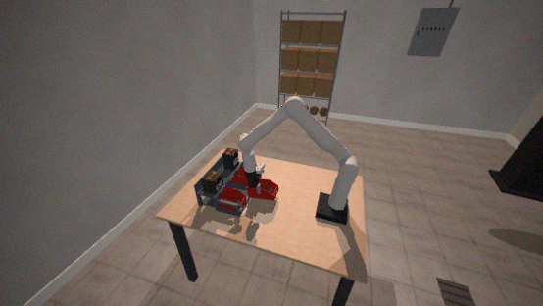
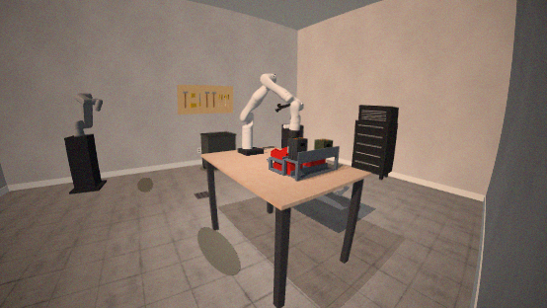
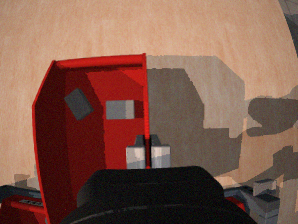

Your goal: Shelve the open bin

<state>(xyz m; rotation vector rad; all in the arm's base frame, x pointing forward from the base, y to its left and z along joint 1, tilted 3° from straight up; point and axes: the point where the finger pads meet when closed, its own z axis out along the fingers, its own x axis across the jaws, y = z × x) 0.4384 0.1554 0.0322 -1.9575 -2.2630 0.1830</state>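
My hand is 210 mm short of the blue-grey shelf, 20 mm to the left of it and 90 mm above it.
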